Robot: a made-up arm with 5 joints.
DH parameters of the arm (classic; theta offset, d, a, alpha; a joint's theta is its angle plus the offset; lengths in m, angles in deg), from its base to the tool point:
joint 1: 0 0.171 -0.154 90
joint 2: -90 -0.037 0.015 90
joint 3: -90 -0.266 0.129 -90
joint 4: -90 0.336 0.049 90
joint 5: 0 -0.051 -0.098 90
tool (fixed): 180 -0.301 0 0
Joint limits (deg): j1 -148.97..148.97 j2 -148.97..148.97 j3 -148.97..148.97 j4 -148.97..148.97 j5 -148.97..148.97
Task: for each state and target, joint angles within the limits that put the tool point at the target. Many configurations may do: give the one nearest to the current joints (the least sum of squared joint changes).
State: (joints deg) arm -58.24 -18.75 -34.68 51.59 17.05
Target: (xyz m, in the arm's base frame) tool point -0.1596 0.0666 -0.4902
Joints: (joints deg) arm -48.51 -35.49 8.02 69.62 33.04
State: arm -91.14 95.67 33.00 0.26 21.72
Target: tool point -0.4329 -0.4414 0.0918
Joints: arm -75.39 36.65 75.47 2.31 2.75
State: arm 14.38 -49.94 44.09 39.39 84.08
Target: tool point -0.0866 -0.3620 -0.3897
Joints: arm 23.93 -67.89 51.82 40.82 55.83
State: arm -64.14 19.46 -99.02 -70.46 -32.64
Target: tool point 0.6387 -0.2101 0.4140
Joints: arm -110.02 21.00 -95.73 -67.17 -12.87
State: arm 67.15 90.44 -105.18 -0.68 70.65
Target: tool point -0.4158 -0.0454 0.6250
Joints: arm 34.22 97.78 -88.66 2.54 106.77
